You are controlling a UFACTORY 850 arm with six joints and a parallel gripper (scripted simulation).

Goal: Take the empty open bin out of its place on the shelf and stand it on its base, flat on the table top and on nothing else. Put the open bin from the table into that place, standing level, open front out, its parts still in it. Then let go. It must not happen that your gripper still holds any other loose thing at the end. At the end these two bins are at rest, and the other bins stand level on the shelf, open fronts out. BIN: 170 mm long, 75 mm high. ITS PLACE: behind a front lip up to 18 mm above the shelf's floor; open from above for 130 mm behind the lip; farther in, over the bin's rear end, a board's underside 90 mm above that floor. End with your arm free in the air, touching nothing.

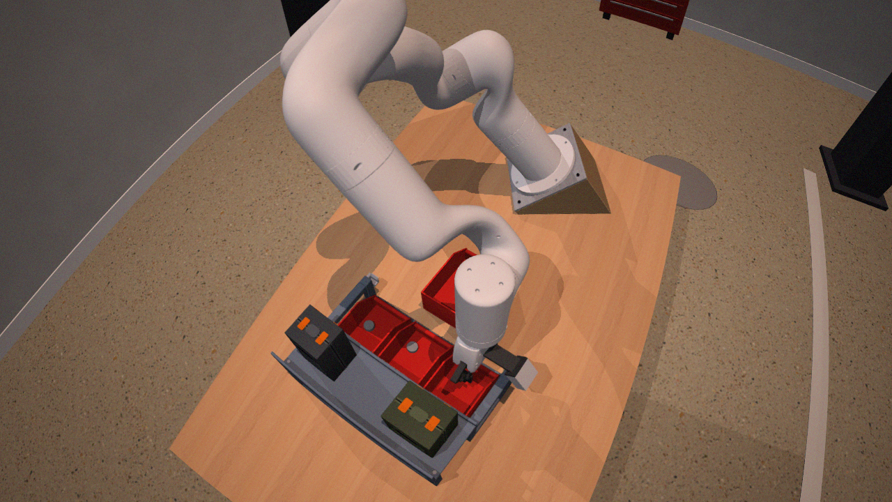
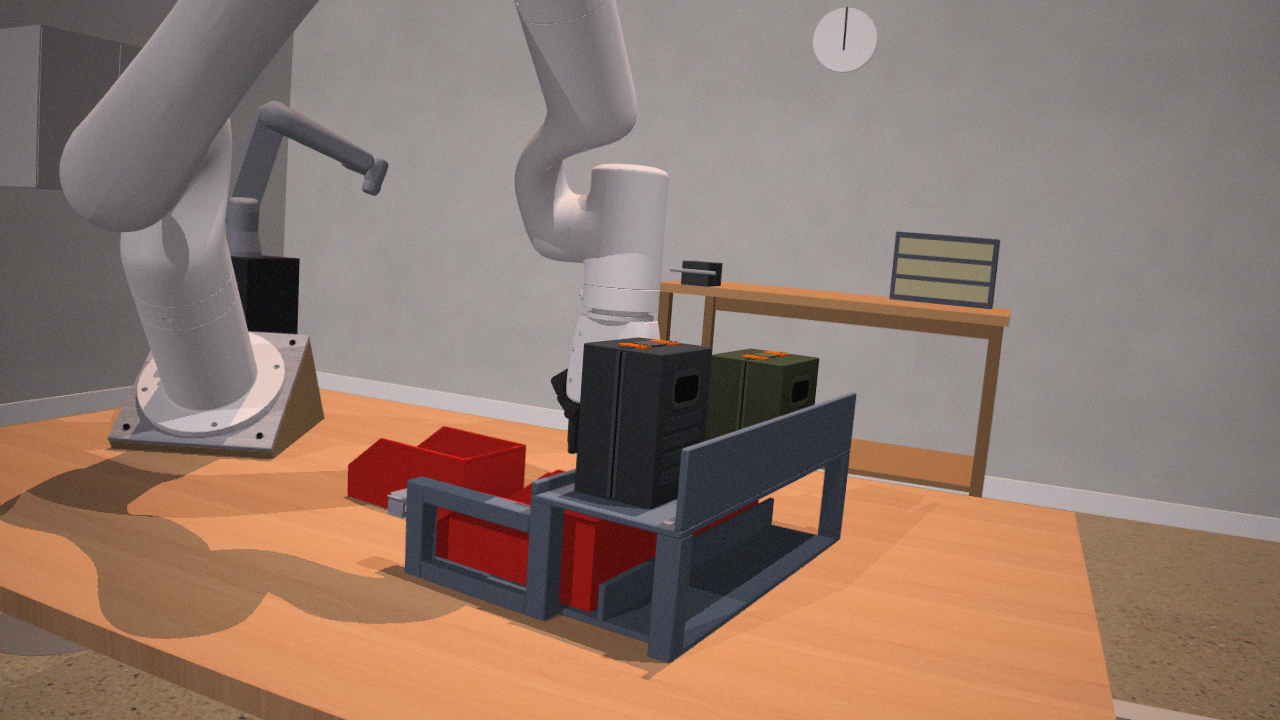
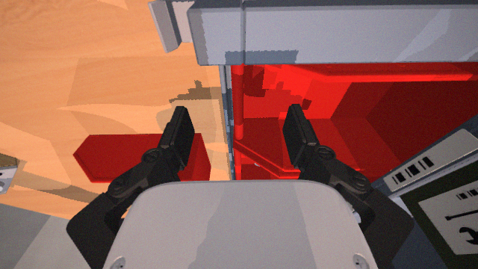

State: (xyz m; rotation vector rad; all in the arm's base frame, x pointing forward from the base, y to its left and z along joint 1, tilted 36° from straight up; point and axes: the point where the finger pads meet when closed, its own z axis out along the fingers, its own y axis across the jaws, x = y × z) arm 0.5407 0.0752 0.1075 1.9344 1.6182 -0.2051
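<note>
Now: hand 40 mm past the shelf front lip, 100 mm to the left of it and 60 mm above it. The rest, counted from my hand: grey back panel 210 mm ahead, 170 mm to the right, 70 mm above; then black case 110 mm ahead, 270 mm to the right, 100 mm above; then green case 170 mm ahead, 40 mm to the right, 80 mm above.
</note>
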